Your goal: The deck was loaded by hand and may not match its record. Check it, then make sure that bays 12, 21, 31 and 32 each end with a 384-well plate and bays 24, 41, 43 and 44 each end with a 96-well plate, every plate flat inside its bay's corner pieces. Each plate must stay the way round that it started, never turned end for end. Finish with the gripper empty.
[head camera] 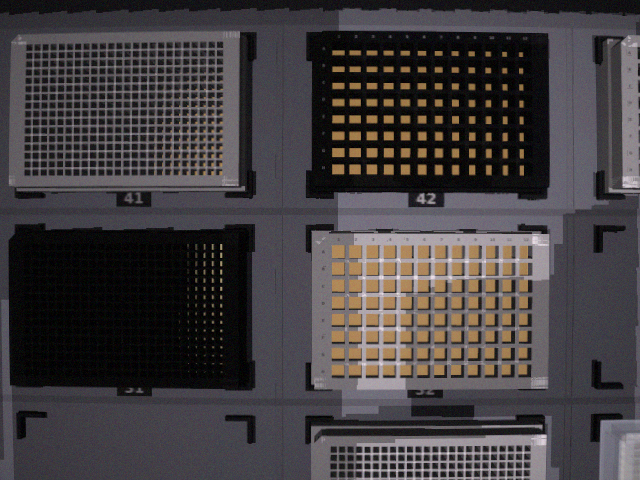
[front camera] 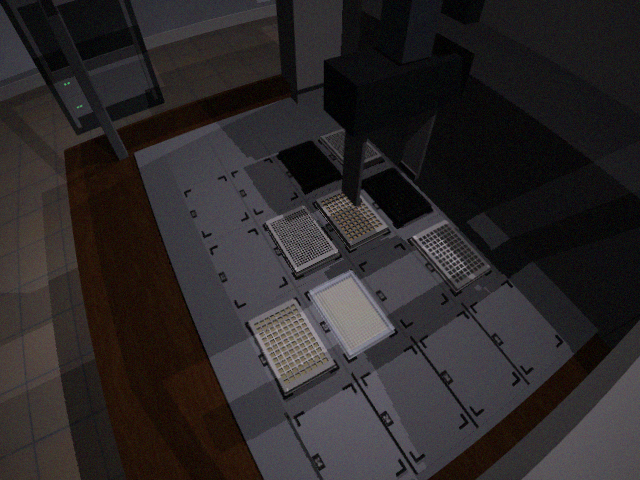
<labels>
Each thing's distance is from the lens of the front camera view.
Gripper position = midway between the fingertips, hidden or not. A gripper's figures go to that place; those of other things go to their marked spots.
my gripper (front camera: 380,184): 52 cm
bay 24 (front camera: 426,416): 54 cm
</labels>
